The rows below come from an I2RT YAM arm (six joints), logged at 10 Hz.
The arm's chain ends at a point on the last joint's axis. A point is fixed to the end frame.
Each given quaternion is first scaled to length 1.
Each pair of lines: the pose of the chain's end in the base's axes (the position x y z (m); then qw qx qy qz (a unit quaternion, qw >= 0)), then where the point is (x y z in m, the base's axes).
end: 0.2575 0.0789 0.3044 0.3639 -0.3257 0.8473 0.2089
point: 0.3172 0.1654 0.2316
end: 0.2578 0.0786 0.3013 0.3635 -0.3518 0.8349 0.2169
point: 0.3134 0.1684 0.2292
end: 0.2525 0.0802 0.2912 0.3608 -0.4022 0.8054 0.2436
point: 0.2978 0.1777 0.2219
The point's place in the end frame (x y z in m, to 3 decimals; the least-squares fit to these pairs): -0.011 0.010 0.127
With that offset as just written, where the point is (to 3 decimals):
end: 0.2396 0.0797 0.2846 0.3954 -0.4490 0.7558 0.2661
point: 0.279 0.186 0.225
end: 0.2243 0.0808 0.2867 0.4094 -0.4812 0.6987 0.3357
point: 0.249 0.198 0.241
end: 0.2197 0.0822 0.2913 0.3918 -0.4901 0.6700 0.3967
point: 0.230 0.204 0.255
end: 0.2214 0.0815 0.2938 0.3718 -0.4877 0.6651 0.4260
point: 0.225 0.205 0.260
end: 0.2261 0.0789 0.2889 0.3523 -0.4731 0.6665 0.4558
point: 0.225 0.203 0.259
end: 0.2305 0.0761 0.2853 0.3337 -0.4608 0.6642 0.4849
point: 0.225 0.201 0.259
